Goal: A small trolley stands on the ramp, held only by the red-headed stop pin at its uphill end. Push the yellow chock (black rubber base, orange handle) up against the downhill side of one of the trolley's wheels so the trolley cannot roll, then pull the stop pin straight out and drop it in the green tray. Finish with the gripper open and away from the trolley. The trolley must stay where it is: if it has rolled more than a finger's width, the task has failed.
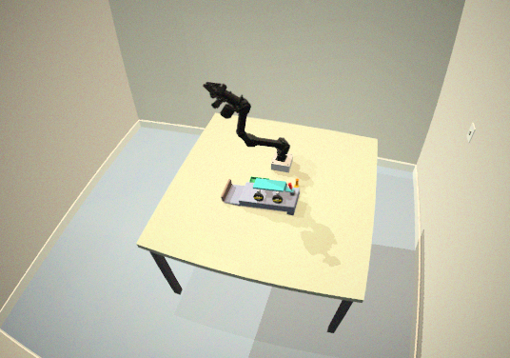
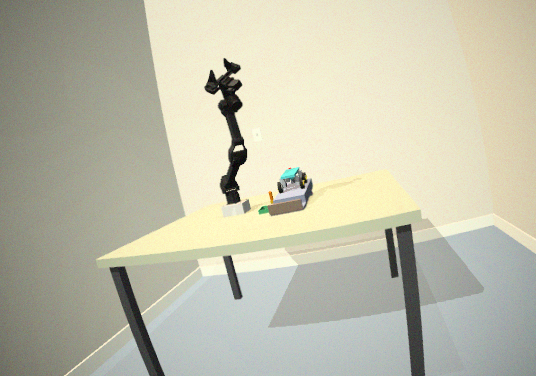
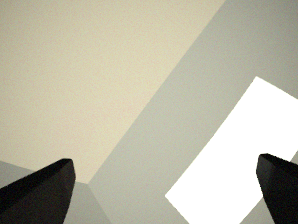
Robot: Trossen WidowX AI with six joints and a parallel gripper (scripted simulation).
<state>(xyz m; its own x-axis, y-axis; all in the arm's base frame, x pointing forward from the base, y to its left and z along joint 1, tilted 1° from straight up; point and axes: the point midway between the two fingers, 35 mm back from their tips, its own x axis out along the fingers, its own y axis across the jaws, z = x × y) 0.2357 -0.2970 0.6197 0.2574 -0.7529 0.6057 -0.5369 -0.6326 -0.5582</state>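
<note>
My gripper tip is 670 mm above the yellow chock, 490 mm to the right of it and 80 mm past it. Round my gripper tip: brown end wall 660 mm below, 110 mm to the left, 110 mm ahead; green tray 700 mm below, 260 mm to the left, 40 mm behind; teal trolley 580 mm below, 390 mm to the left, 70 mm ahead.
</note>
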